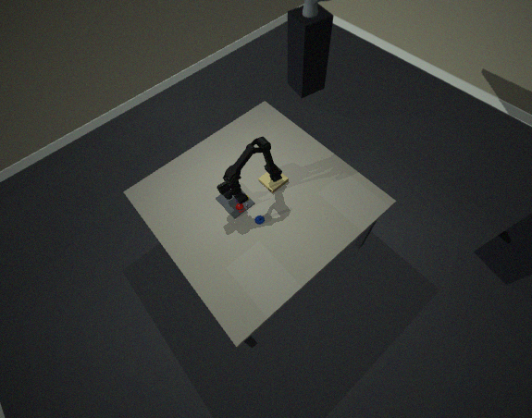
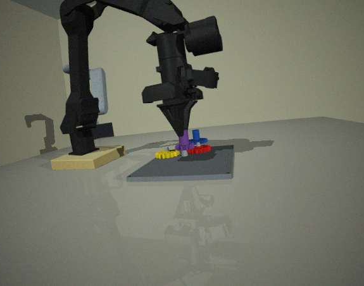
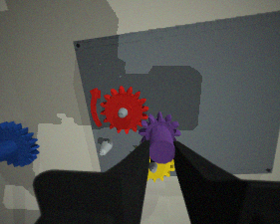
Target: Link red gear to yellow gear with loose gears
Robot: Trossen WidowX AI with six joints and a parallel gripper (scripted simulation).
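Now: the yellow gear 40 mm behind my gripper tip and 30 mm below it. The rest, counted from my gripper tip: red gear: 40 mm to the left, 40 mm below, 20 mm ahead; then purple gear: 10 mm below; then red arrow: 70 mm to the left, 40 mm below, 10 mm ahead.
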